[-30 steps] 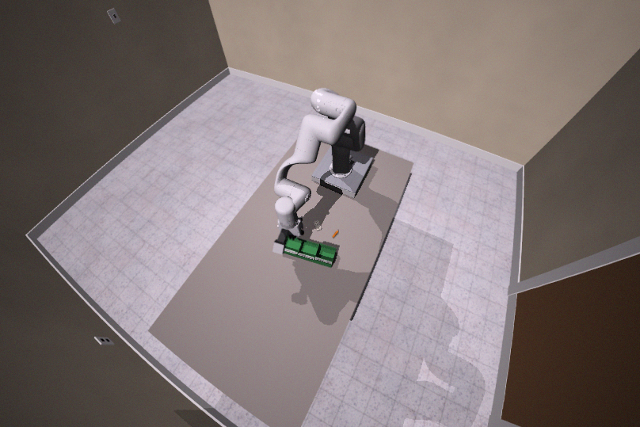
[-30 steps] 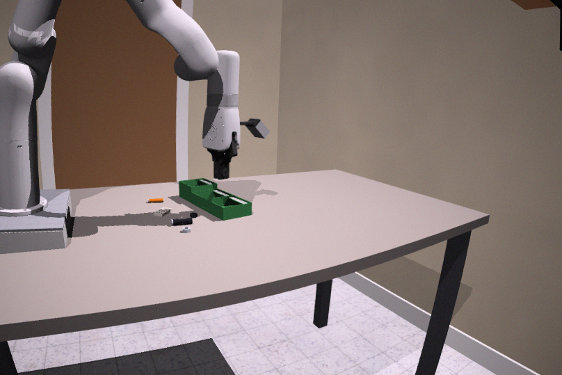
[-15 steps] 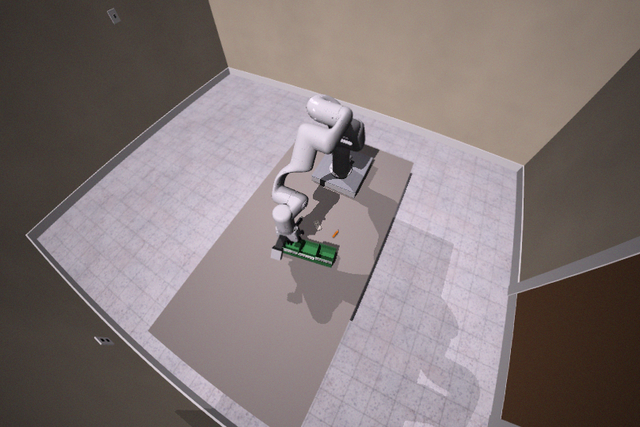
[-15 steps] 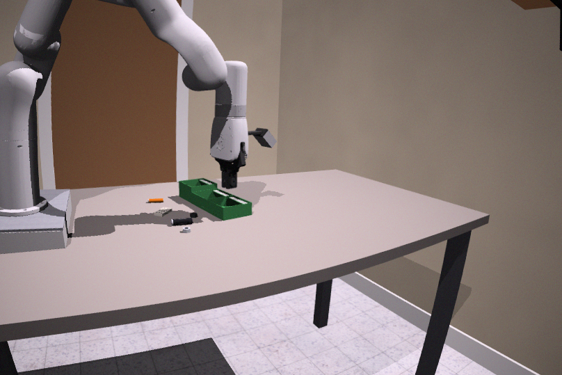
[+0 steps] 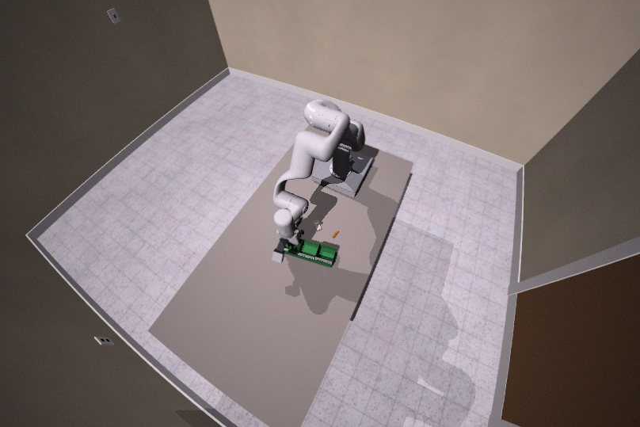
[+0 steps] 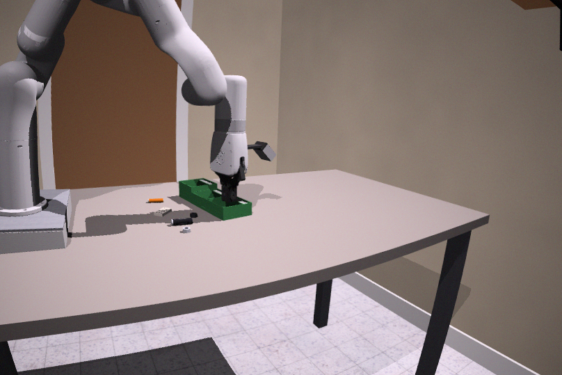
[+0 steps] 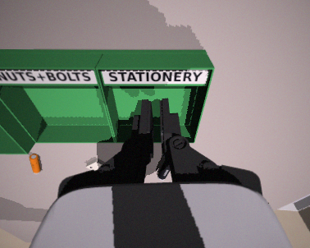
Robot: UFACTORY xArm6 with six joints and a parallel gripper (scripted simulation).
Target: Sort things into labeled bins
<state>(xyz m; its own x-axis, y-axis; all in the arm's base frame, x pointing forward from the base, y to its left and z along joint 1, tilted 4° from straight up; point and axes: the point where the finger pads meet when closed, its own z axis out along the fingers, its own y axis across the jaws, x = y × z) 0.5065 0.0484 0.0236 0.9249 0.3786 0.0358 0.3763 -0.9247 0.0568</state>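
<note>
Now: the green three-bin tray 3 cm behind my hand, 8 cm to the left of it and 3 cm below it. The rest, counted from my hand: black battery 13 cm behind, 6 cm to the right, 5 cm below; then silver nut 12 cm behind, 11 cm to the right, 5 cm below; then black nut 9 cm behind, 1 cm to the right, 5 cm below.
</note>
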